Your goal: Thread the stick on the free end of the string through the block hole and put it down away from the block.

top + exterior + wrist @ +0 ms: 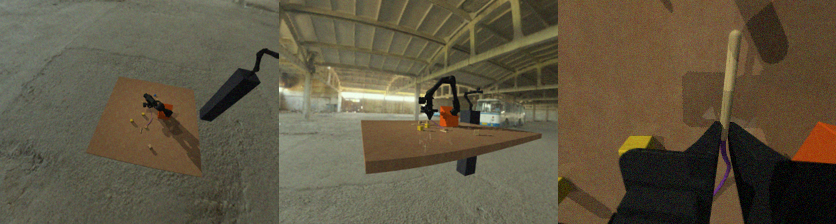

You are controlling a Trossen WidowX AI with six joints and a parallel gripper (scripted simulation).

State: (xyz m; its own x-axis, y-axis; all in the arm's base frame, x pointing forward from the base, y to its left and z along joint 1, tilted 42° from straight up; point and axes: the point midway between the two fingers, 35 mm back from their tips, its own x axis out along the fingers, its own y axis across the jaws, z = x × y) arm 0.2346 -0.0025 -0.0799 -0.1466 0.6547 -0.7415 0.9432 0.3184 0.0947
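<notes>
Right now the round button is 270 mm to the left of my gripper tip and 50 mm below it. The rest, counted from my gripper tip: blue piece (30 mm behind, 300 mm to the right, 50 mm below); tan cube (100 mm behind, 500 mm to the left, 40 mm below).
</notes>
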